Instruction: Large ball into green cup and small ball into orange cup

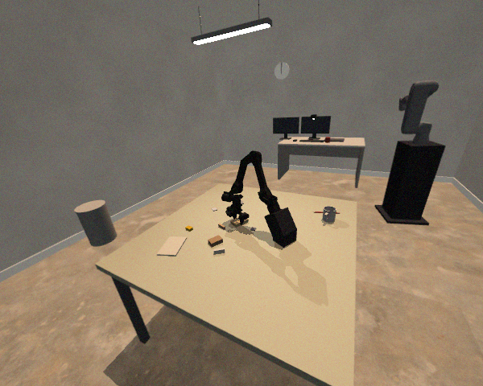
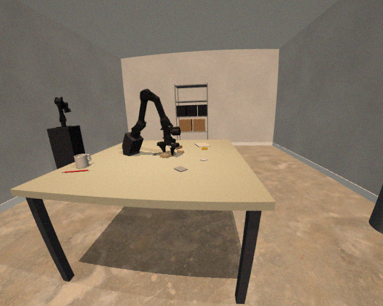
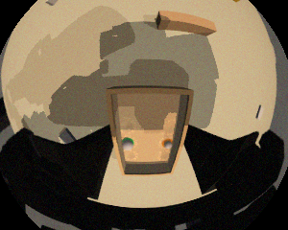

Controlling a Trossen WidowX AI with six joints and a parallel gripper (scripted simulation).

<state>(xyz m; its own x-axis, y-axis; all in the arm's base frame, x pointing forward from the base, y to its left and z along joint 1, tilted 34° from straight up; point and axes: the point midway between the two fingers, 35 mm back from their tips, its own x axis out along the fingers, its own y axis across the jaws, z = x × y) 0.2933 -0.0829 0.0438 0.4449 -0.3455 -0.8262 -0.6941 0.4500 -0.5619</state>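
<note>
My hand is 30 mm above the wooden puzzle, 10 mm to the left of it and 10 mm past it. Also, from my hand: flat wooden piece: 100 mm ahead, 60 mm to the left, 30 mm below; yellow block: 320 mm ahead, 110 mm to the left, 30 mm below; brown block: 220 mm to the left, 90 mm ahead, 30 mm below.
</note>
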